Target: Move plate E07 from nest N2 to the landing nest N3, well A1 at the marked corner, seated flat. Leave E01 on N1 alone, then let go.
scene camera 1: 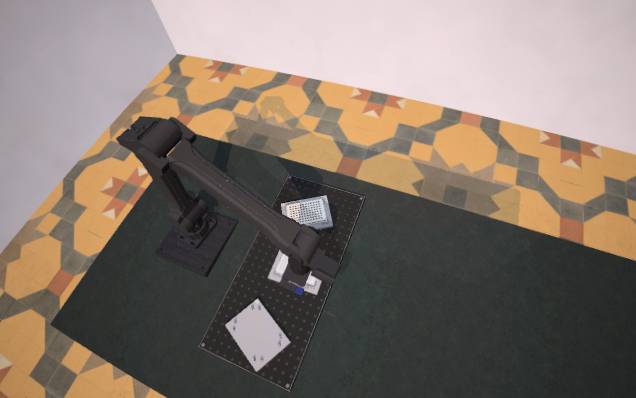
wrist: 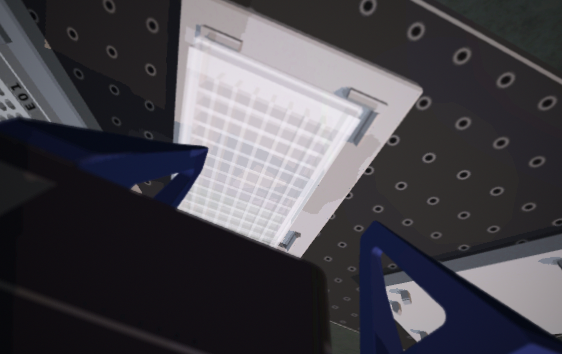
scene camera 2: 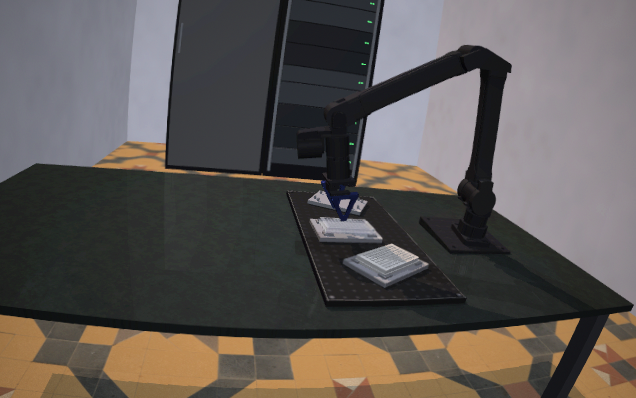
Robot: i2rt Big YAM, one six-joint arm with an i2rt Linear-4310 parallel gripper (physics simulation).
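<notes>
Plate E07 [scene camera 1: 281,263] [scene camera 2: 350,226] [wrist: 260,140], pale and translucent with a grid of wells, lies on the white nest N2 [scene camera 2: 345,239] [wrist: 310,55] in the middle. Its label and well A1 cannot be read. My gripper [scene camera 2: 344,214] [wrist: 289,195] is open and empty, its blue fingers spread above plate E07 and its nest. In the wrist view the fingertips stand on either side of the plate's lower part; whether they reach down beside it cannot be told. The landing nest N3 [scene camera 1: 257,335] [scene camera 2: 320,200] [wrist: 515,285] is a bare white slab with small upright posts.
Plate E01 [scene camera 1: 306,211] [scene camera 2: 390,257] [wrist: 15,100] sits on nest N1 [scene camera 2: 385,281], on the other side of N2 from N3. All three nests stand on a black perforated board [scene camera 1: 240,280] [scene camera 2: 325,280] on the dark green table [scene camera 1: 425,300] [scene camera 2: 200,260].
</notes>
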